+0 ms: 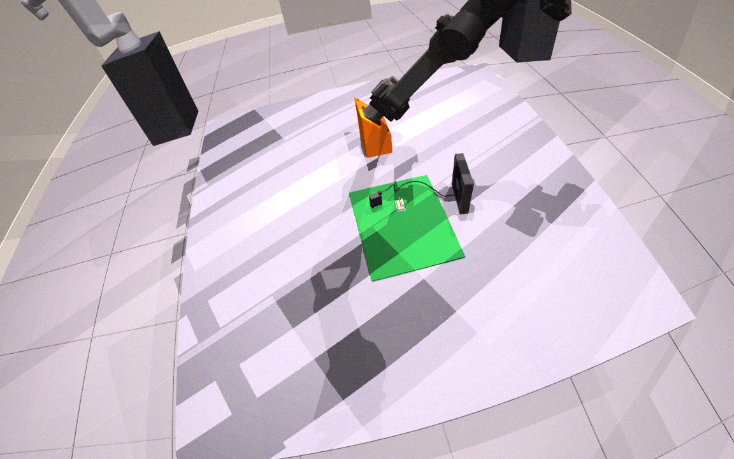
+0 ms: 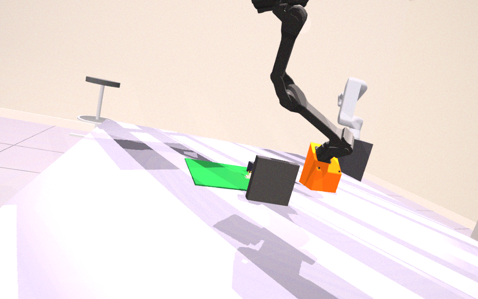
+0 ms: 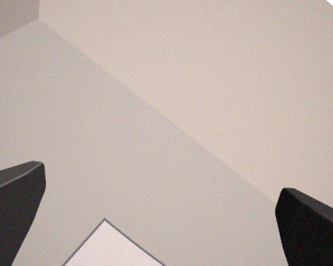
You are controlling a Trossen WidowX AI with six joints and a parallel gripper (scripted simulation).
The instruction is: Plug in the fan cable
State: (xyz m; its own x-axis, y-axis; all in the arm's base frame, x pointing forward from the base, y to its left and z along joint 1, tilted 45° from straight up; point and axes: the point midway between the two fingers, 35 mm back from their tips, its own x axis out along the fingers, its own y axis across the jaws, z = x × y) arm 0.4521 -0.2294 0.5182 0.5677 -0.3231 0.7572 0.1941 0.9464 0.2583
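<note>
The black plug is 200 mm behind my gripper tip, 260 mm to the right of it and 670 mm below it. Also, from my gripper tip: dark fan (170 mm behind, 30 mm to the right, 630 mm below); fan header (180 mm behind, 190 mm to the right, 690 mm below); green board (120 mm behind, 200 mm to the right, 710 mm below).
</note>
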